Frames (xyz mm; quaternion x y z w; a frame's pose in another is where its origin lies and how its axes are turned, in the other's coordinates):
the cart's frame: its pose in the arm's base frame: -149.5 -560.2 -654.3 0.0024 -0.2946 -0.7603 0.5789
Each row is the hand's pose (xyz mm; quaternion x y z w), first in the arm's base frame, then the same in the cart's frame.
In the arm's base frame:
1: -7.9 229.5 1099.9 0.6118 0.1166 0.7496 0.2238
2: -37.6 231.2 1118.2 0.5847 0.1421 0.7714 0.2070
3: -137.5 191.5 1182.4 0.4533 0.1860 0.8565 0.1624
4: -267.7 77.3 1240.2 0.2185 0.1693 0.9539 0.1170
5: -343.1 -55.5 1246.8 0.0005 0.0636 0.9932 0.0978
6: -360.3 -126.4 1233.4 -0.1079 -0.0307 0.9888 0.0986
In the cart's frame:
1: -151.0 791.9 1752.4 -0.4858 -0.6004 -0.4236 0.4733
2: -136.6 773.7 1778.6 -0.4572 -0.5897 -0.4314 0.5071
3: -47.0 721.1 1848.4 -0.3729 -0.5022 -0.4853 0.6109
4: 116.2 650.5 1890.2 -0.2785 -0.3009 -0.5764 0.7069
5: 260.4 608.0 1862.5 -0.2443 -0.0684 -0.6490 0.7172
6: 324.0 597.9 1825.8 -0.2519 0.0684 -0.6792 0.6859

